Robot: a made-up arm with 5 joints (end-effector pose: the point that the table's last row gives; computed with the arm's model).
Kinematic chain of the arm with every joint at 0, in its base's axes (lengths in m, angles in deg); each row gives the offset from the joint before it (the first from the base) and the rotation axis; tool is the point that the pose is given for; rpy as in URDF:
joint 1: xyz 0 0 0.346 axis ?
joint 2: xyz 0 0 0 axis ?
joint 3: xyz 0.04 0 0.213 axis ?
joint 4: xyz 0.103 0 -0.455 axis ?
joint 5: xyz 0.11 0 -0.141 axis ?
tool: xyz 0 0 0 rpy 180 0 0
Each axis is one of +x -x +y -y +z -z.
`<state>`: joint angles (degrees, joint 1 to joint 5).
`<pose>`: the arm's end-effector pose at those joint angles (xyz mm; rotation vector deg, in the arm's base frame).
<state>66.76 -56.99 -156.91 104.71 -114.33</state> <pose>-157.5 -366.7 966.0 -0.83 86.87 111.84</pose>
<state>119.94 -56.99 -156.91 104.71 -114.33</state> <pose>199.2 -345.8 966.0 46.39 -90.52 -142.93</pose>
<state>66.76 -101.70 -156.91 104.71 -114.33</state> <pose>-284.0 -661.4 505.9 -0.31 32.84 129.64</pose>
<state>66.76 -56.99 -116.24 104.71 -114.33</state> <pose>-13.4 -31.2 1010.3 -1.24 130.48 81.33</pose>
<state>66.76 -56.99 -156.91 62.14 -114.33</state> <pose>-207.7 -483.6 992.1 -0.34 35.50 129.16</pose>
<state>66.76 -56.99 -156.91 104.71 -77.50</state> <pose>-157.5 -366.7 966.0 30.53 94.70 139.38</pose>
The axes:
joint 1: +z
joint 2: +y
joint 3: +y
joint 4: +y
joint 5: -z

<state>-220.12 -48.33 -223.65 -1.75 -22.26</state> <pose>548.5 -462.2 279.9 15.14 96.35 -47.33</pose>
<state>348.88 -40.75 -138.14 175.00 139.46</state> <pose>-82.0 16.1 857.2 -44.81 170.70 -2.61</pose>
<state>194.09 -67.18 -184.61 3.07 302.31</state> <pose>792.0 198.8 458.5 -41.17 56.90 -38.15</pose>
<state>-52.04 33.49 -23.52 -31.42 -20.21</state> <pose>201.5 -258.2 -55.4 159.13 -45.38 25.32</pose>
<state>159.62 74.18 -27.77 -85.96 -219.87</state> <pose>-123.6 45.9 -61.4 -151.00 -25.93 47.64</pose>
